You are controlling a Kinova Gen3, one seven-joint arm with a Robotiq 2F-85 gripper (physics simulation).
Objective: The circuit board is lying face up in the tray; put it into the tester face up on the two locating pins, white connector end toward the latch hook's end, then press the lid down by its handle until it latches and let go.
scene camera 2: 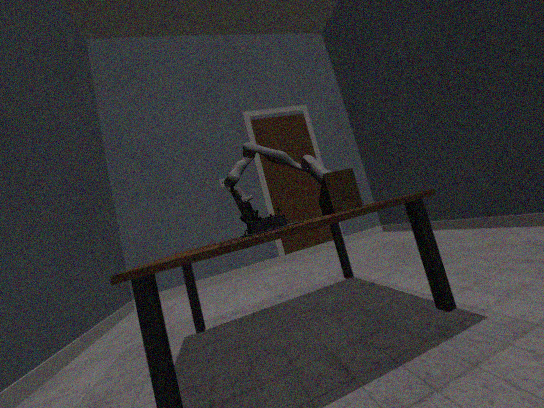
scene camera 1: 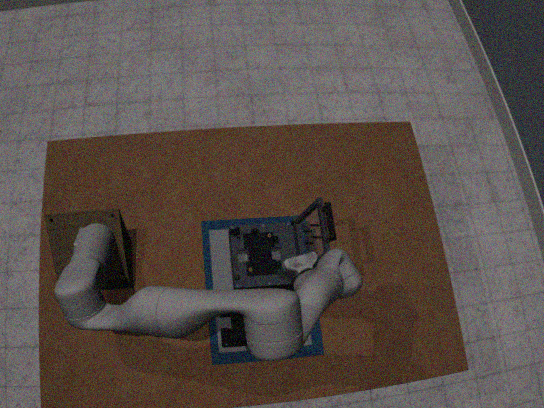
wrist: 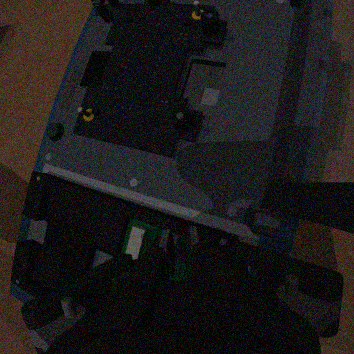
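Where they show: gripper, fingertip midpoint: (wrist: 180,238); arm's base, origin of the base link: (scene camera 2: 330,183) (scene camera 1: 97,240).
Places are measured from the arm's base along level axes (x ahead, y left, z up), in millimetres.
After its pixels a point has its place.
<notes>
The green circuit board (wrist: 152,234) {x 457, y -108, z -152 mm}, with its white connector (wrist: 135,241) {x 447, y -117, z -144 mm}, lies in the black tray (wrist: 67,214) {x 364, y -128, z -154 mm} (scene camera 1: 231,337) {x 342, y -206, z -153 mm} at the bottom of the wrist view. My gripper (wrist: 180,238) {x 483, y -98, z -142 mm} (scene camera 2: 249,222) {x 483, y -98, z -142 mm} is down in the tray and its dark fingers are shut on the board's edges. The arm hides it in the overhead view. The tester (scene camera 1: 262,251) {x 423, y 19, z -102 mm} (wrist: 246,88) {x 493, y 20, z -112 mm} (scene camera 2: 272,220) {x 405, y 101, z -126 mm} stands just beyond the tray, with a dark nest (wrist: 140,81) {x 422, y 2, z -103 mm} and two yellow-marked pins (wrist: 88,115) {x 393, y -33, z -101 mm} (wrist: 197,15) {x 444, y 63, z -102 mm}. Its lid (scene camera 1: 320,220) {x 548, y 41, z 64 mm} stands open at the right.
Tray and tester sit on a blue mat (scene camera 1: 206,251) {x 274, y 39, z -170 mm} on the brown table (scene camera 1: 351,182) {x 706, y 268, z -172 mm} (scene camera 2: 189,255) {x 729, y 487, z -172 mm}. The arm's pedestal box (scene camera 1: 114,227) {x 46, y 27, z 22 mm} (scene camera 2: 343,188) {x -39, y 54, z -50 mm} stands at the left edge. The raised lid and its handle (scene camera 1: 329,220) {x 561, y 25, z 103 mm} rise to the right of the nest.
</notes>
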